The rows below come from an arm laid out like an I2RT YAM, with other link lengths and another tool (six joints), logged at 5 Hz.
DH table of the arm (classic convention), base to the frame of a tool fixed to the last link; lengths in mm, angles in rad. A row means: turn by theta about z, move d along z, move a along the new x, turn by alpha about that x. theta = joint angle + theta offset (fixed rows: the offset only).
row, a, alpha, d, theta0
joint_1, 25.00, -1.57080, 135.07, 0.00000
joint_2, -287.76, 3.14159, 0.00, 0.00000
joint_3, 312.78, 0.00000, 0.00, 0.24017
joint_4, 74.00, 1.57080, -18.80, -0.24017
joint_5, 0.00, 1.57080, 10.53, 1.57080
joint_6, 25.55, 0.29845, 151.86, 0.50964
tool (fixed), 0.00, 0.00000, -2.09, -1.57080
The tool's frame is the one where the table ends.
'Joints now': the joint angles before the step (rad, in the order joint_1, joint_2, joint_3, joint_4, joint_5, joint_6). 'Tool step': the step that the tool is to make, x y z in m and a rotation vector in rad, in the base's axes. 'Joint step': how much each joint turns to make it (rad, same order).
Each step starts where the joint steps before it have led.
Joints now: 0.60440, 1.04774, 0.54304, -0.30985, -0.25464, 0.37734
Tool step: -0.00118, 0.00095, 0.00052, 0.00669, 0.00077, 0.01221
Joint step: -0.00152, -0.00317, -0.00154, -0.00004, -0.01375, -0.00610
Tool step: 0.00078, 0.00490, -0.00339, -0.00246, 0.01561, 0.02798
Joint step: 0.00148, 0.03535, 0.01376, 0.00310, -0.02305, -0.01536
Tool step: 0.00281, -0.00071, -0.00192, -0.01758, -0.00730, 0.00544
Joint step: -0.00149, 0.01532, 0.00615, 0.00000, 0.00917, -0.01837
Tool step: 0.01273, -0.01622, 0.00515, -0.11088, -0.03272, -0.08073
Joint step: -0.00002, 0.01687, 0.04750, -0.06890, 0.13593, -0.01080
